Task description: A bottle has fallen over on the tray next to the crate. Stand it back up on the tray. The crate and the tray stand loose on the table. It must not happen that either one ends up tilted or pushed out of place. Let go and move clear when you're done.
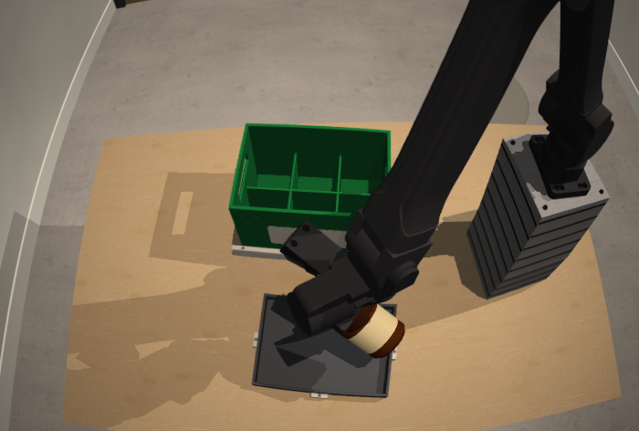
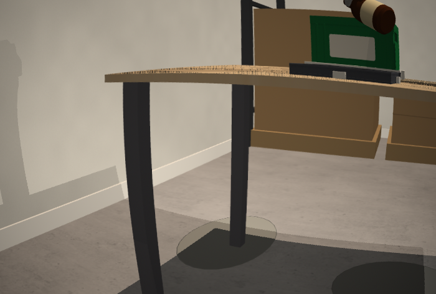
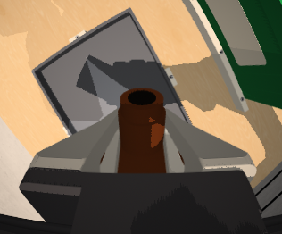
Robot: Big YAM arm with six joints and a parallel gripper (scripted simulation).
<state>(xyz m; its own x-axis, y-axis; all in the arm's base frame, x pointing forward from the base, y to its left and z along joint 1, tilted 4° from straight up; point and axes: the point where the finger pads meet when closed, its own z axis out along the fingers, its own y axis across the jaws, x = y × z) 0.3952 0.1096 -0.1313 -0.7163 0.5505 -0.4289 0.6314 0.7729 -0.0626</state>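
Right now the brown bottle is 4 cm behind my hand, 3 cm to the left of it and 2 cm below it. From my hand the other things lie so: dark tray (1 cm ahead, 4 cm to the left, 18 cm below); then green crate (1 cm ahead, 25 cm to the right, 11 cm below).
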